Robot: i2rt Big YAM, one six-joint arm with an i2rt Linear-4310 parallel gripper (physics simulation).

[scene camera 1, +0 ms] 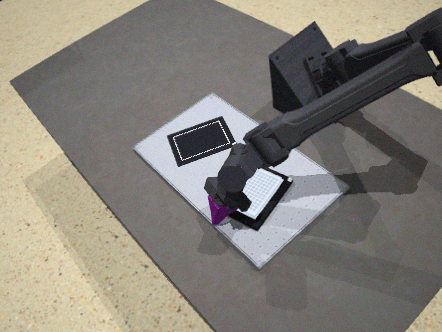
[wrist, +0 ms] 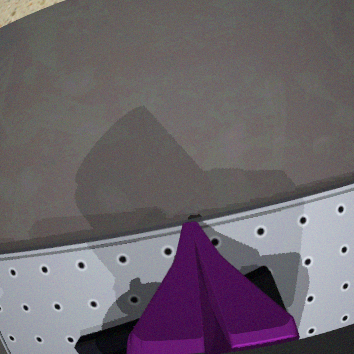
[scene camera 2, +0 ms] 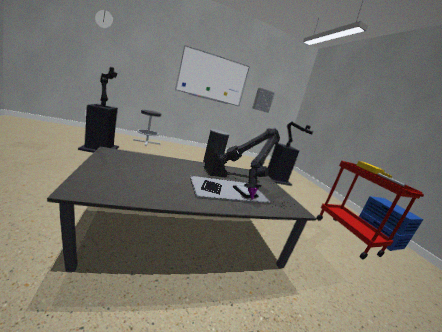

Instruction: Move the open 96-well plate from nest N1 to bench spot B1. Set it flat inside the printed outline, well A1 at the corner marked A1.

The gripper is shut, with nothing in its grasp. Also in view: a white well plate.
The gripper shows as well in the wrist view.
